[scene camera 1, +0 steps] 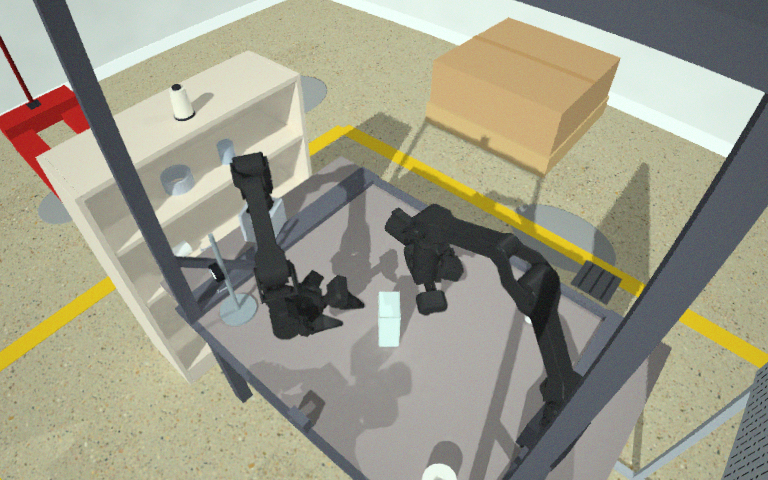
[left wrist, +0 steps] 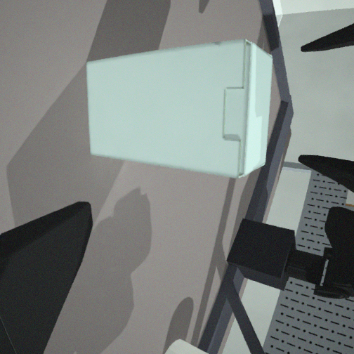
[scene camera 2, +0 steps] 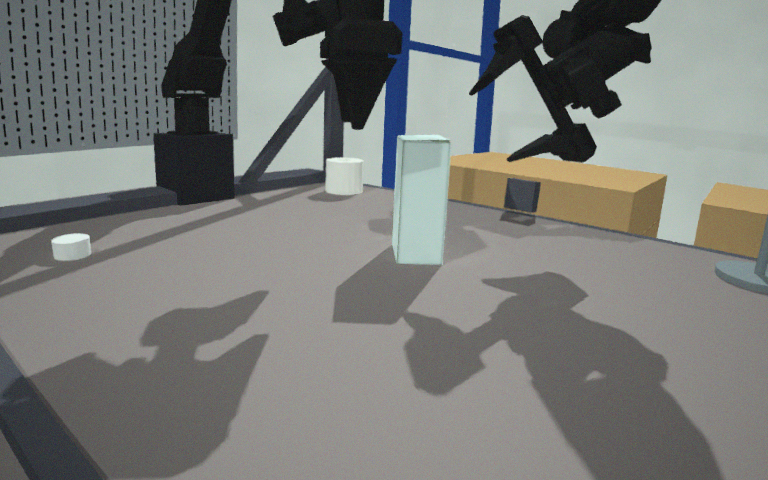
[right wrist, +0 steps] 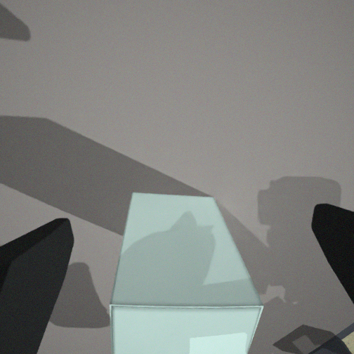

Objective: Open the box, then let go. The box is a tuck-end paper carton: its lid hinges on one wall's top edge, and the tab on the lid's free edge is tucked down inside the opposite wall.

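Places are measured from the left arm's base along level axes (x left, y back, z up), in metres.
Pixels of known places: left gripper, fingertip midpoint: (scene camera 1: 353,314) (scene camera 2: 489,127); right gripper, fingertip midpoint: (scene camera 2: 351,125); right arm's base, origin of the base link: (scene camera 2: 192,133).
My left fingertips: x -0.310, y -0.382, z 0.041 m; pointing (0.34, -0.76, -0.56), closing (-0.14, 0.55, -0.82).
Behind a point stands the place of what it marks.
The pale mint carton (scene camera 1: 389,331) {x -0.287, y -0.464, z -0.033 m} (scene camera 2: 421,200) {x -0.213, y -0.445, z -0.035 m} (left wrist: 165,110) (right wrist: 175,250) stands upright on the table. Its lid (scene camera 2: 423,137) {x -0.248, y -0.452, z 0.028 m} (left wrist: 257,110) (right wrist: 165,330) lies flat and closed across the top. In the left wrist view a small rectangular notch (left wrist: 233,114) shows in the wall at the lid's edge. My left gripper (scene camera 1: 352,314) {x -0.310, y -0.382, z 0.041 m} (scene camera 2: 491,126) {x -0.310, y -0.382, z 0.041 m} is open and empty, beside the carton's upper part and apart from it. My right gripper (scene camera 2: 356,126) {x -0.223, y -0.527, z 0.038 m} (left wrist: 300,105) (right wrist: 194,223) is open and empty, above the lid level on the carton's other side; its fingers overlap in scene camera 2.
A white cylinder (scene camera 1: 439,472) {x -0.583, y -0.646, z -0.047 m} (scene camera 2: 344,176) {x -0.566, y -0.639, z -0.072 m} and a low white disc (scene camera 2: 71,247) {x -0.092, y -0.802, z -0.092 m} stand on the table. A stand with a round base (scene camera 1: 237,309) {x -0.295, y -0.047, z -0.093 m} is near the table's edge, beside a shelf unit (scene camera 1: 300,113) {x 0.440, y 0.043, z 0.034 m}. Dark frame posts rise around the table.
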